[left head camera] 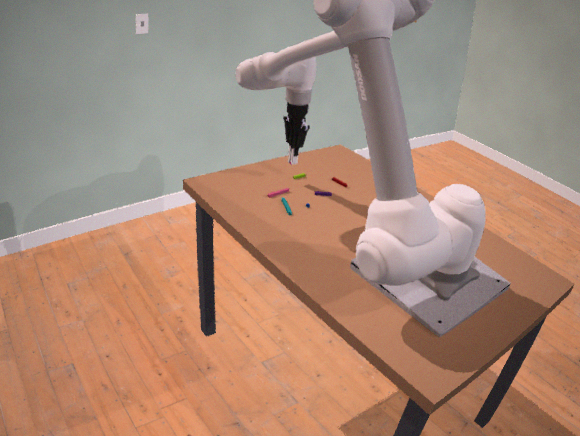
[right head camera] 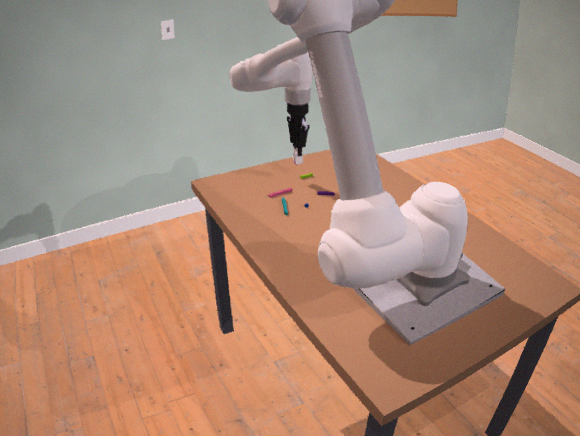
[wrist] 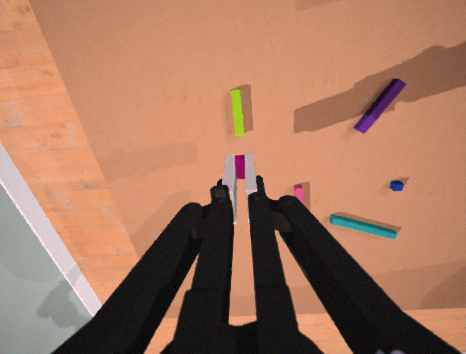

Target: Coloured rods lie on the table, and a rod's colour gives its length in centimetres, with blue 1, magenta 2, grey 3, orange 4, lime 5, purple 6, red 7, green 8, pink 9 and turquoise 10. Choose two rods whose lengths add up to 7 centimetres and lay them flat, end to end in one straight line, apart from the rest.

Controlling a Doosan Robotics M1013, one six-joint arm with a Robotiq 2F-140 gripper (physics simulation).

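Places are measured from the arm's base along level axes (x ahead, y left, z up), in millimetres.
Pixels of known places: gripper, between the fingertips: (left head camera: 292,162) (right head camera: 297,162) (wrist: 240,166); arm's base, origin of its link: (left head camera: 440,272) (right head camera: 426,275).
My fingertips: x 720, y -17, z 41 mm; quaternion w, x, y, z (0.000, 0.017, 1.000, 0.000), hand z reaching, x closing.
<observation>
For each thing: its top centre in the pictures, then the offset to it from my fingertips. Level surfaces: height alone.
- short magenta rod, centre of its top: (wrist: 240,169) 0 mm ahead, 0 mm left, 6 mm up
- lime rod, centre of its top: (wrist: 237,113) (right head camera: 306,174) (left head camera: 299,175) 2 mm back, 38 mm right, 58 mm down
- purple rod, centre of its top: (wrist: 380,108) (right head camera: 326,192) (left head camera: 323,192) 154 mm back, 24 mm right, 58 mm down
- small blue rod, centre of its top: (wrist: 399,187) (right head camera: 306,204) (left head camera: 307,204) 193 mm back, 81 mm left, 58 mm down
- pink rod, centre of its top: (wrist: 300,215) (left head camera: 278,191) (right head camera: 280,191) 70 mm back, 111 mm left, 58 mm down
- turquoise rod, centre of its top: (wrist: 364,229) (left head camera: 286,204) (right head camera: 284,204) 160 mm back, 145 mm left, 58 mm down
- red rod, centre of its top: (left head camera: 339,181) 115 mm back, 140 mm right, 58 mm down
- table's, height of its surface: 68 mm down
My gripper (left head camera: 293,161) (right head camera: 298,161) (wrist: 240,166) is shut on the short magenta rod (wrist: 240,167), which points the same way as the fingers in the wrist view. It is held above the table. The lime rod (left head camera: 299,176) (right head camera: 306,176) (wrist: 238,112) lies flat on the table, just ahead of the fingertips in the wrist view and nearly in line with the magenta rod. The purple rod (left head camera: 323,193) (right head camera: 326,193) (wrist: 380,106) and small blue rod (left head camera: 308,205) (right head camera: 306,205) (wrist: 396,185) lie apart from it.
The pink rod (left head camera: 278,193) (right head camera: 280,193) (wrist: 299,193) lies near the turquoise rod (left head camera: 286,206) (right head camera: 285,206) (wrist: 363,226); a finger partly hides the pink one in the wrist view. The red rod (left head camera: 339,182) lies right of the lime one in the left head view. The table's (left head camera: 300,280) far edge lies beyond the lime rod.
</observation>
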